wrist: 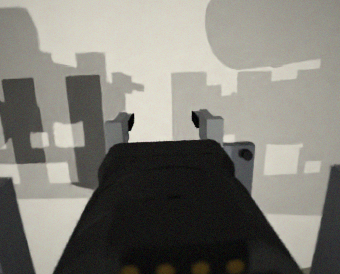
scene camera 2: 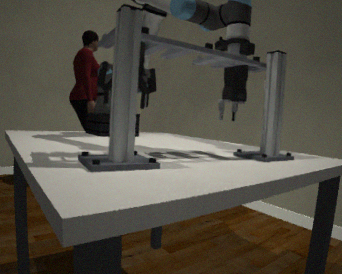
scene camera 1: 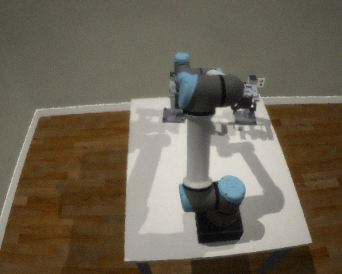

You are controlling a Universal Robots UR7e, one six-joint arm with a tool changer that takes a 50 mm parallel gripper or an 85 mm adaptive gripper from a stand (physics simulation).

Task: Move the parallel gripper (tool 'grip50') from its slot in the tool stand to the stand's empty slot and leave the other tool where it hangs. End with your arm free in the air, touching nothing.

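Seen in the pictures: arm's base at its link origin: (scene camera 2: pixel 109 113) (scene camera 1: pixel 222 212).
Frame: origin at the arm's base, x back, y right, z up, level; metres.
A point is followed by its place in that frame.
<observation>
The parallel gripper (scene camera 2: pixel 227 111) (wrist: pixel 163 120) hangs at the rail of the tool stand (scene camera 2: pixel 175 43) @[x -0.720, y 0.050, z 0.171 m], in the slot near the right post in scene camera 2. The arm's dark flange (scene camera 2: pixel 235 47) @[x -0.633, y -0.207, z 0.228 m] is down on its top, at rail level. Its two fingers are apart, with nothing between them, well above the table. In scene camera 1 the arm hides it. The adaptive gripper (scene camera 1: pixel 244 104) (scene camera 2: pixel 148 80) hangs at the stand's other end, partly behind the left post in scene camera 2. The stand's empty slot lies between the two tools. Whether the coupling is locked cannot be told.
The stand's posts (scene camera 2: pixel 125 85) @[x -0.757, y 0.175, z 0.058 m] (scene camera 2: pixel 274 105) @[x -0.746, y -0.269, z 0.054 m] rise from foot plates (scene camera 1: pixel 173 115) @[x -0.699, y -0.288, z -0.092 m] (scene camera 1: pixel 245 120) @[x -0.694, y 0.173, z -0.092 m] on the white table (scene camera 1: pixel 160 210) @[x -0.039, y -0.293, z -0.104 m] (scene camera 2: pixel 100 192) @[x -0.907, y 0.252, z -0.104 m]. The arm's black base (scene camera 1: pixel 220 230) @[x 0.094, y -0.008, z 0.001 m] stands at the table's opposite side. A person in red (scene camera 2: pixel 85 75) stands beyond the table.
</observation>
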